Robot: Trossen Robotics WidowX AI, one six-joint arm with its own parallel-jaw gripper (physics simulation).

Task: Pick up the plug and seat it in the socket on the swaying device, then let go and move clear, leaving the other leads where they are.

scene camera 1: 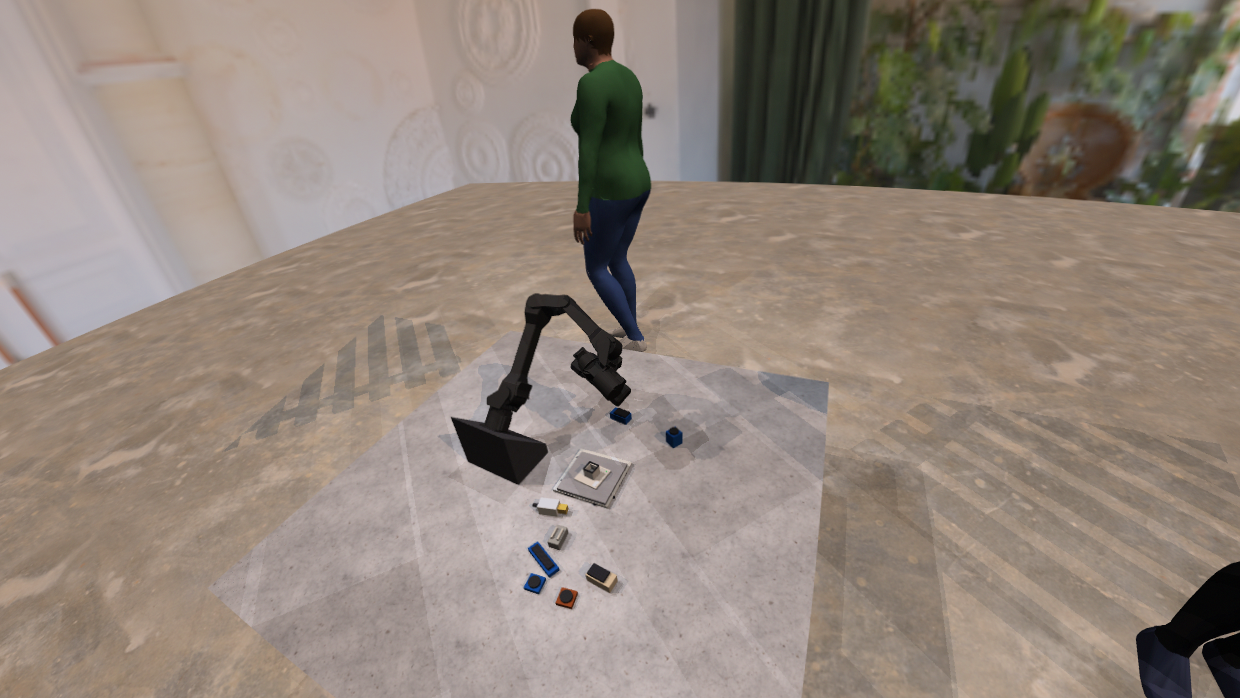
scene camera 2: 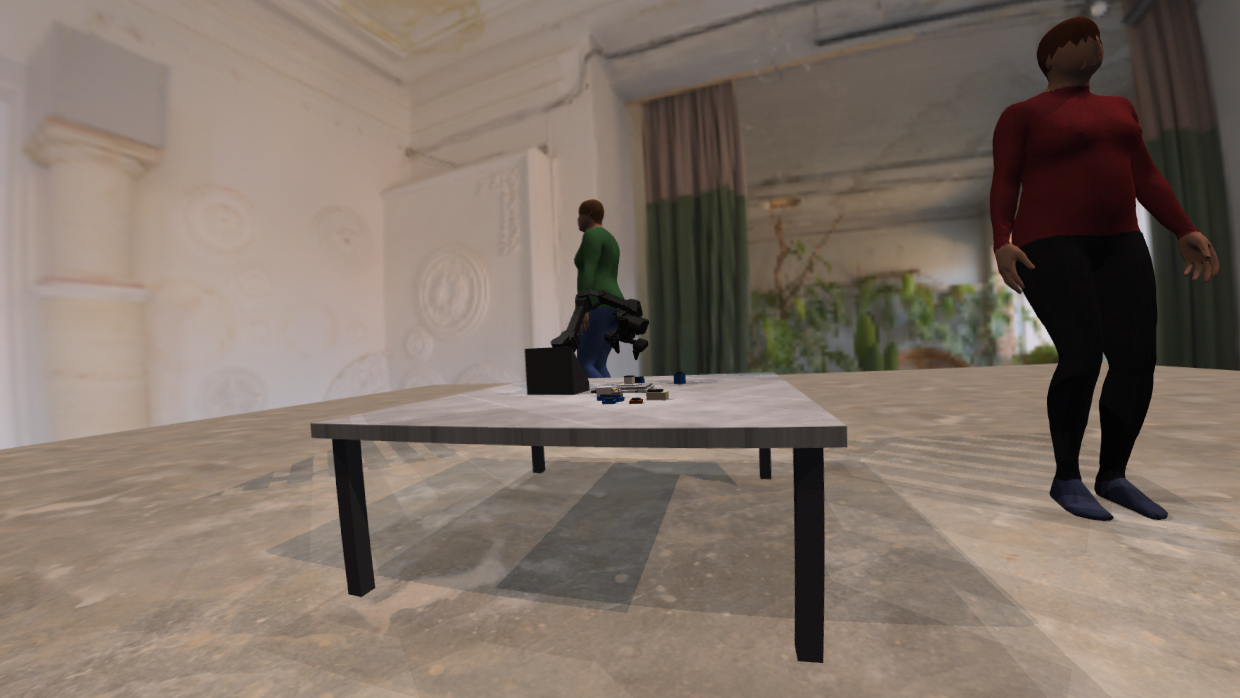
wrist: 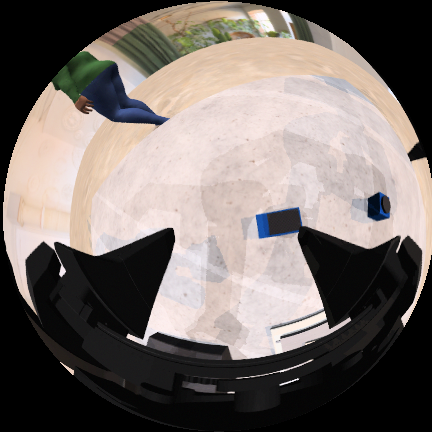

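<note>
My gripper (scene camera 1: 621, 396) (scene camera 2: 628, 344) (wrist: 238, 233) is open, with nothing between its fingers, high above the far part of the table. A blue block with a dark top (scene camera 1: 620, 416) (wrist: 284, 222) lies on the table below it, beside the right fingertip in the wrist view. The device is a grey plate (scene camera 1: 614, 475) (wrist: 295, 327) with a small square, open-topped socket (scene camera 1: 590, 469) on it, nearer the arm base. A white piece with a yellow end (scene camera 1: 550, 507) lies beside the plate. I cannot tell for certain which piece is the plug.
A blue cube with a round dark top (scene camera 1: 674, 437) (scene camera 2: 679, 378) (wrist: 378, 206) stands right of the blue block. Toward scene camera 1 lie a grey piece (scene camera 1: 557, 537), a long blue piece (scene camera 1: 543, 559), a small blue one (scene camera 1: 534, 583), an orange one (scene camera 1: 566, 597) and a tan one (scene camera 1: 601, 577).
</note>
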